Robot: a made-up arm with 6 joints.
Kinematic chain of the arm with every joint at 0, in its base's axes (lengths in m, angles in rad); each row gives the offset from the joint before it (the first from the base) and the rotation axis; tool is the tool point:
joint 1: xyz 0 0 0.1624 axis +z
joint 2: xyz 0 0 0 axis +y
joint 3: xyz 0 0 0.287 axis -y
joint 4: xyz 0 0 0 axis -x
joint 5: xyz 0.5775 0 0 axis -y
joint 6: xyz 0 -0.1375 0 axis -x
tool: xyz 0 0 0
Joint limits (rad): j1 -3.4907..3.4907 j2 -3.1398..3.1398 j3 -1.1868..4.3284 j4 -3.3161..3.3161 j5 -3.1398..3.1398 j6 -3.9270..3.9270
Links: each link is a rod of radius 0.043 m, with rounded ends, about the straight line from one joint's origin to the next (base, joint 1, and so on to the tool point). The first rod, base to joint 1, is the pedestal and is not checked.
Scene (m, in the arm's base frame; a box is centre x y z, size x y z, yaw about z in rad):
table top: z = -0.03
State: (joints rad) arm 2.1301 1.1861 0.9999 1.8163 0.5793 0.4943
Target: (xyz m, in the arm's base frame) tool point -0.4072 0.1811 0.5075
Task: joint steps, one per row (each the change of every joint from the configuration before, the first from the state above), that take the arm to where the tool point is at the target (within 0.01 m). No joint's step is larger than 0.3 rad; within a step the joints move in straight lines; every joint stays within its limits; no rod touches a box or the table.
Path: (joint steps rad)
1: 0.0742 -0.2836 -0.2599 0.0419 0.0000 0.0000
2: 0.0743 -0.2835 -0.2598 0.0419 0.0000 0.0000
3: 0.0742 -0.2836 -0.2599 0.0419 0.0000 0.0000
4: 0.0742 -0.2836 -0.2599 0.0419 0.0000 0.0000
5: 0.0743 -0.2836 -0.2598 0.0419 0.0000 0.0000
6: 0.0742 -0.2835 -0.2599 0.0419 0.0000 0.0000

